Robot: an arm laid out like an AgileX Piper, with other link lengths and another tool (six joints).
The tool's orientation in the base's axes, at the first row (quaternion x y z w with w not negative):
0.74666 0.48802 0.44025 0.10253
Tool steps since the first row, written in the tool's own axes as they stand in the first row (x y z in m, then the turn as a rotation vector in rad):
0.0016 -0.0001 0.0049 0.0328 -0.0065 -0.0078
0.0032 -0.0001 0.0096 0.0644 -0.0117 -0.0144
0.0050 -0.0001 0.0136 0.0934 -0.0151 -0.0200
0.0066 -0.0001 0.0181 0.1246 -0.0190 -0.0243
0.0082 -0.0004 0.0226 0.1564 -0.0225 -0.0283
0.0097 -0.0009 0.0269 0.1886 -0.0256 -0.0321
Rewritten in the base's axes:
0.0039 0.0027 -0.0021 -0.0056 0.0280 0.0191
0.0076 0.0053 -0.0040 -0.0096 0.0546 0.0376
0.0109 0.0079 -0.0053 -0.0121 0.0786 0.0551
0.0145 0.0105 -0.0071 -0.0136 0.1049 0.0727
0.0180 0.0132 -0.0090 -0.0145 0.1316 0.0908
0.0211 0.0158 -0.0110 -0.0150 0.1585 0.1092

